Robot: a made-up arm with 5 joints.
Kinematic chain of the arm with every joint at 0, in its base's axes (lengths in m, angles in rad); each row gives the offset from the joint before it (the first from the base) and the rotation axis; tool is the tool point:
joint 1: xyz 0 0 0.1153 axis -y
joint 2: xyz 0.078 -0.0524 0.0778 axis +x
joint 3: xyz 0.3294 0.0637 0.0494 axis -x
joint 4: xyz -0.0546 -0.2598 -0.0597 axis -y
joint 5: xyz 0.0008 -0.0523 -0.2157 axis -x
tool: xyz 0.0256 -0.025 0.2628
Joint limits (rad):
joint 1: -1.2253..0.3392
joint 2: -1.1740..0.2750
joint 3: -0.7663..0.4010
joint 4: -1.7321..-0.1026
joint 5: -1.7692..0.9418
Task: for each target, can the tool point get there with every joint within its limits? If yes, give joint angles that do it. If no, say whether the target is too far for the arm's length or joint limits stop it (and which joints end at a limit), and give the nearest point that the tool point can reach.
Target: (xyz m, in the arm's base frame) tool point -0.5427 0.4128 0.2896
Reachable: no: joint limits stop it (at a limit: joint 1, joint 2, joint 3, joint 5) | nearest point -0.3994 -0.0736 -0.1668 | short by 0.682 m
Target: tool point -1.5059 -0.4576 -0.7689
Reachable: no: too far | nearest point -0.3651 -0.1856 -0.3818 | short by 1.235 m
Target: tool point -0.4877 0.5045 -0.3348
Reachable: no: joint limits stop it (at a limit: joint 1, joint 2, joint 3, joint 5) | nearest point -0.3839 0.0128 -0.3594 | short by 0.503 m
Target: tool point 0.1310 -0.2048 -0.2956
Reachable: yes | joints -0.9177 0.1096 -0.6299 -1.1484 -0.0252
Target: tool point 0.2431 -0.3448 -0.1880
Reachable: yes | joints -0.8334 -0.3555 -0.6042 -0.2671 -0.2006
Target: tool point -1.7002 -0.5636 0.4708
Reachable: no: too far | nearest point -0.3601 -0.2129 -0.0982 | short by 1.498 m
